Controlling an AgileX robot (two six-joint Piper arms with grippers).
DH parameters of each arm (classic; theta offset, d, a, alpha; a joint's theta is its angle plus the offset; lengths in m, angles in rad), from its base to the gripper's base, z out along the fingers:
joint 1: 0 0.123 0 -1.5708
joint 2: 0.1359 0 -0.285 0
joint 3: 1.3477 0 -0.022 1.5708
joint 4: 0 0.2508 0 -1.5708
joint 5: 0 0 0.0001 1.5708
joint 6: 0 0.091 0 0
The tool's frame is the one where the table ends.
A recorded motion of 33 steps. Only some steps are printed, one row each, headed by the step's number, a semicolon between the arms.
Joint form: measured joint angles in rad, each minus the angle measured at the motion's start. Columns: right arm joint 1, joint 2, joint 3, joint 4, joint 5, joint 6; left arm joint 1, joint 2, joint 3, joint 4, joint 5, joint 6.
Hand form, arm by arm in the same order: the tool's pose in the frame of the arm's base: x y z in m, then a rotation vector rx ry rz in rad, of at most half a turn. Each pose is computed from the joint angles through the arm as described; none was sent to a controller.
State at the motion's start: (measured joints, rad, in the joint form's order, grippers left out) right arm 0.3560 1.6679 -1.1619 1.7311 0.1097 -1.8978; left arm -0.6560 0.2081 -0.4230 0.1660 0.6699 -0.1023
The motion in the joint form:
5: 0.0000 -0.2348 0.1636 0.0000 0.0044 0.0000; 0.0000 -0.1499 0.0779 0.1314 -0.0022 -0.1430
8: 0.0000 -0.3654 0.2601 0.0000 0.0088 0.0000; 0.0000 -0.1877 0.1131 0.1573 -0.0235 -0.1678
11: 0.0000 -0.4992 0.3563 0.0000 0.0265 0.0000; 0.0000 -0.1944 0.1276 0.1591 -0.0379 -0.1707
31: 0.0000 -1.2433 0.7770 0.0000 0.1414 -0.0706; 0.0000 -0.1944 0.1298 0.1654 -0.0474 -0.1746
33: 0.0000 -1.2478 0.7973 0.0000 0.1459 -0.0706; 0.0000 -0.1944 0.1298 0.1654 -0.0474 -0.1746
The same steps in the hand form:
5: 0.3042 0.1241 0.3140 -0.5650 1.8192 0.2361; 0.0354 -0.0064 0.2660 0.4646 1.7891 -0.2977
8: 0.2720 0.1126 0.3229 -0.5602 1.7843 0.2406; 0.0346 -0.0046 0.2584 0.4474 1.7647 -0.2971
11: 0.2390 0.1020 0.3282 -0.5629 1.7413 0.2571; 0.0351 -0.0053 0.2553 0.4480 1.7581 -0.3007
31: 0.0821 0.0544 0.3162 -0.6209 1.3561 0.2836; 0.0354 -0.0055 0.2555 0.4469 1.7500 -0.3001
33: 0.0818 0.0548 0.3098 -0.6275 1.3696 0.2884; 0.0354 -0.0055 0.2555 0.4469 1.7500 -0.3001

